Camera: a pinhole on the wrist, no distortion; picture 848 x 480 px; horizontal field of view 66.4 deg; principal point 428.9 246.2 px. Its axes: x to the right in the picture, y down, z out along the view. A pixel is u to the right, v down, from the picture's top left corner.
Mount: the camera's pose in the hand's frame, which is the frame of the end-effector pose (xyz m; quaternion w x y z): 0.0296 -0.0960 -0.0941 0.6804 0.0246 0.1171 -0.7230
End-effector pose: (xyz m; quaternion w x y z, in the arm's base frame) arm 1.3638 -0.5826 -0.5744 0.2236 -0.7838 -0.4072 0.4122
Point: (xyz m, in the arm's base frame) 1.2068 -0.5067 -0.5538
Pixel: 405.0 75.4
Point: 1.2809 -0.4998 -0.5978
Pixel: 188.1 233.0
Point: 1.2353 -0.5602 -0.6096
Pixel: 142.4 22.5
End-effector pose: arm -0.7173 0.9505 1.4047 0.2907 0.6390 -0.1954 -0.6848
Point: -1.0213 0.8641 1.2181
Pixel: 290.6 441.6
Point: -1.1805 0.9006 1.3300
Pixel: 274.0 234.3
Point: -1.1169 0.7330 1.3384
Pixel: 69.6 367.7
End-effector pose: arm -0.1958 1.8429 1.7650 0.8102 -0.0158 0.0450 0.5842
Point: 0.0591 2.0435 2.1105
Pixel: 382.9 437.4
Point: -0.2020 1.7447 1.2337
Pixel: behind the camera
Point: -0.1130 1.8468 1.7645
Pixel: 164.2 146.2
